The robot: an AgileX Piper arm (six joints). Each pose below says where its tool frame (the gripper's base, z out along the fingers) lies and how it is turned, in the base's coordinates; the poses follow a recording.
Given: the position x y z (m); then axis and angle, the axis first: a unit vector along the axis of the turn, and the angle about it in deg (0 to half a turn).
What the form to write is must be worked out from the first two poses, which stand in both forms.
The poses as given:
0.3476 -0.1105 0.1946 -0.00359 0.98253 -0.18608 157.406
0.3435 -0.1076 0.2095 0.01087 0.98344 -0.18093 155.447
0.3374 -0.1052 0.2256 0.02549 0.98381 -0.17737 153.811
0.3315 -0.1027 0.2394 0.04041 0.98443 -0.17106 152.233
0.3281 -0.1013 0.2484 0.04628 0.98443 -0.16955 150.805
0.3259 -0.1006 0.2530 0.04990 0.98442 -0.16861 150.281
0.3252 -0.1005 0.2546 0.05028 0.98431 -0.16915 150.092
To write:
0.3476 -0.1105 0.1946 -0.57 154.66 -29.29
0.3435 -0.1076 0.2095 1.69 152.87 -28.12
0.3374 -0.1052 0.2256 3.92 151.32 -27.28
0.3315 -0.1027 0.2394 6.15 149.86 -26.04
0.3281 -0.1013 0.2484 6.98 148.46 -25.57
0.3259 -0.1006 0.2530 7.50 147.94 -25.34
0.3252 -0.1005 0.2546 7.55 147.74 -25.39

